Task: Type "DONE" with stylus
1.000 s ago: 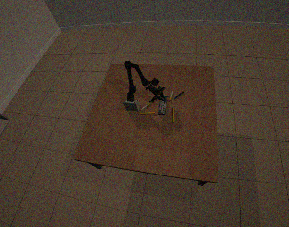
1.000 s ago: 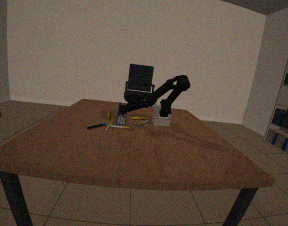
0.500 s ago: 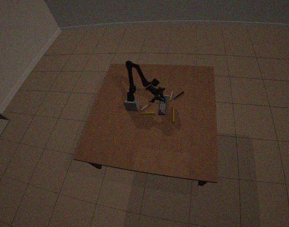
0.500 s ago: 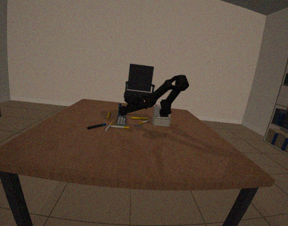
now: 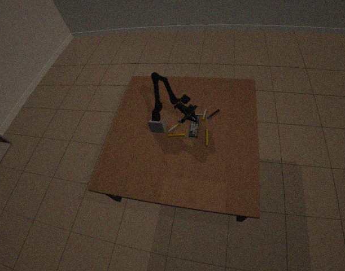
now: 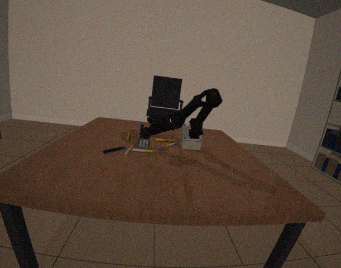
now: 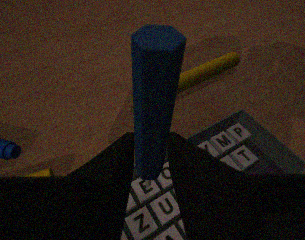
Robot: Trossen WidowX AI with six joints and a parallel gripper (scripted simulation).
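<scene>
Right now the blue stylus is 20 mm below my gripper tip. From my gripper tip the other things lie so: thin grey tip 50 mm below.
</scene>
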